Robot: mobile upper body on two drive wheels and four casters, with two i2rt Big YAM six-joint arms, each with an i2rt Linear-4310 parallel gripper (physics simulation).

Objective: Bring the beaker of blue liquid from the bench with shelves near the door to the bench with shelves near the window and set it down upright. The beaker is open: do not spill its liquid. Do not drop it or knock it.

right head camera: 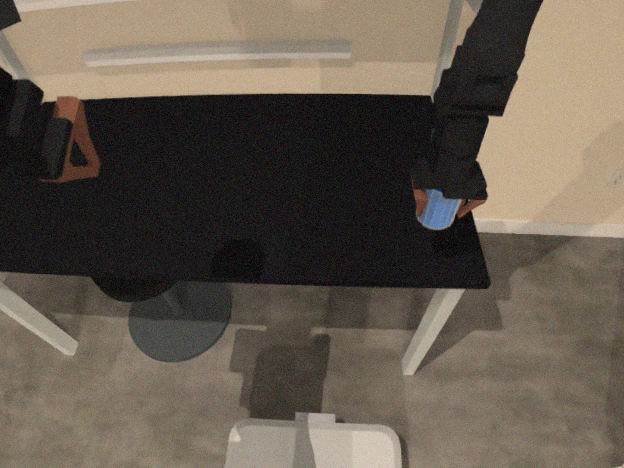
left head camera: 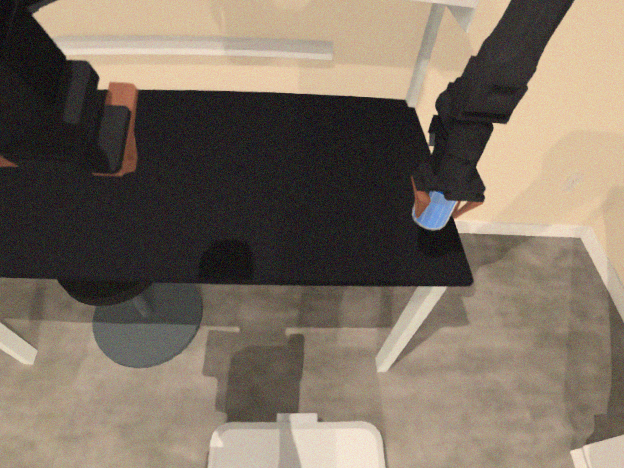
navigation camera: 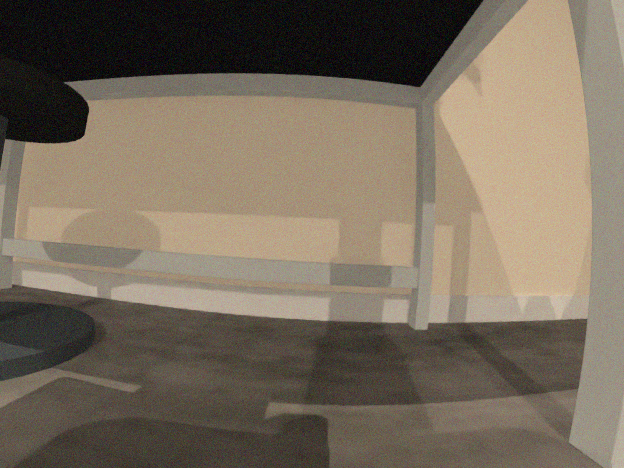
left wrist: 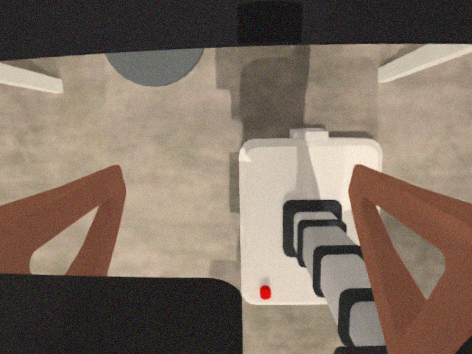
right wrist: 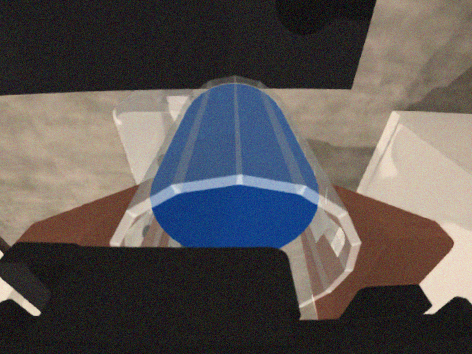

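Observation:
The clear beaker of blue liquid (left head camera: 435,211) (right head camera: 440,210) (right wrist: 235,145) is between the fingers of my right gripper (left head camera: 441,204) (right head camera: 443,202), above the right end of a black bench top (left head camera: 277,191) (right head camera: 277,191). A dark shadow lies on the bench top beside it. In the right wrist view the liquid surface is level inside the beaker, below the rim. My left gripper (left wrist: 237,178) is open with nothing between its fingers; in the head views it is at the left, over the bench. Whether this bench is by the door or the window does not show.
A round stool base (left head camera: 146,322) (right head camera: 178,322) (left wrist: 155,65) (navigation camera: 45,335) stands under the bench at the left. White bench legs (left head camera: 410,329) (right head camera: 433,329) (navigation camera: 424,226) stand at its corners. A wall is behind and to the right. The white robot base (left head camera: 297,445) (right head camera: 312,445) (left wrist: 270,200) is in front.

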